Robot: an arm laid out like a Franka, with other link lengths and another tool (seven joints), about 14 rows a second.
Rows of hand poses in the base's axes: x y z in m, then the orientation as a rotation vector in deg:
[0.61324 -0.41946 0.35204 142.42 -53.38 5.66]
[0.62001 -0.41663 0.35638 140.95 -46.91 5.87]
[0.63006 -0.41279 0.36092 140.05 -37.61 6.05]
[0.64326 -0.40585 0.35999 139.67 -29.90 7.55]
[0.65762 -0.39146 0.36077 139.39 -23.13 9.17]
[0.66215 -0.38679 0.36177 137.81 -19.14 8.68]
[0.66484 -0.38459 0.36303 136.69 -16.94 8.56]
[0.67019 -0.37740 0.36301 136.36 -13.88 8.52]
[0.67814 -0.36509 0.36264 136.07 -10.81 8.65]
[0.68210 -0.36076 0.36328 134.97 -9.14 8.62]
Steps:
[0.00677 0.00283 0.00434 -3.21 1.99 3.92]
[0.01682 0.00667 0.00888 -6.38 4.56 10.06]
[0.03002 0.01361 0.00795 -8.68 5.56 15.63]
[0.04438 0.02800 0.00873 -10.47 6.11 20.69]
[0.04891 0.03267 0.00973 -12.45 7.82 23.16]
[0.05160 0.03487 0.01099 -13.78 8.72 24.53]
[0.05695 0.04206 0.01097 -14.46 9.54 26.71]
[0.06490 0.05437 0.01060 -15.09 10.20 28.96]
[0.06886 0.05870 0.01124 -16.30 10.90 30.01]

